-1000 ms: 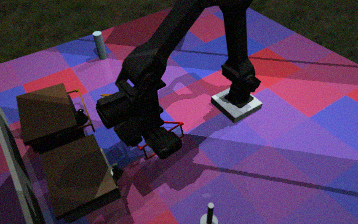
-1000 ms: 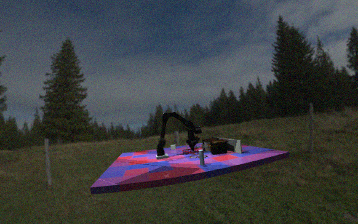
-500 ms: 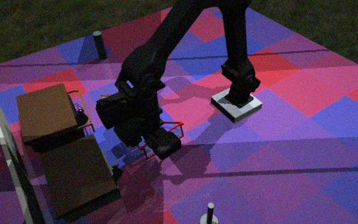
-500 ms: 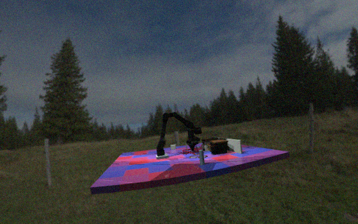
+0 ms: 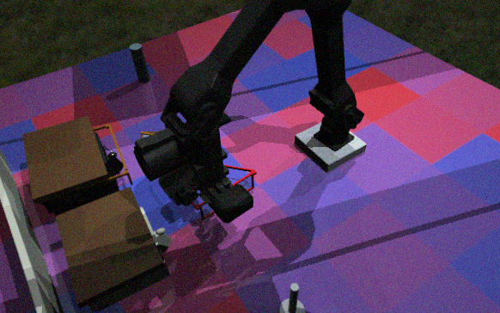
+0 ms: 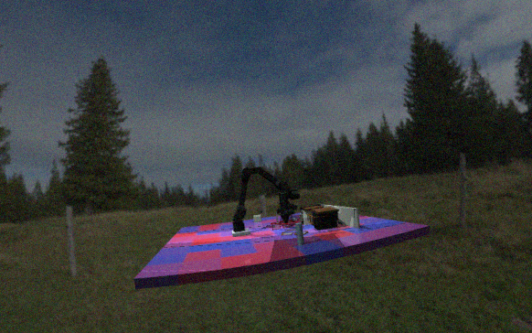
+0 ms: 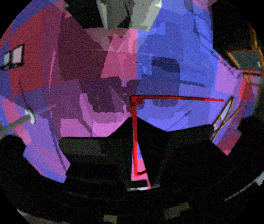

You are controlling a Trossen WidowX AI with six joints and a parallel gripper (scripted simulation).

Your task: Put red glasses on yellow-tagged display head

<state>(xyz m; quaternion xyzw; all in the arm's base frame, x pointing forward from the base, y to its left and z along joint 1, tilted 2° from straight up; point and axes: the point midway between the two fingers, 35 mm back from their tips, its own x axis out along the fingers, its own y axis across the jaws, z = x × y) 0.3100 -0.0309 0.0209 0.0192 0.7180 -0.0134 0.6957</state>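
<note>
Now: the white post 24 cm to the left of my gripper tip and 2 cm ahead of it. Round my gripper tip: pale wall panel: 28 cm ahead, 13 cm to the right, 3 cm above.
</note>
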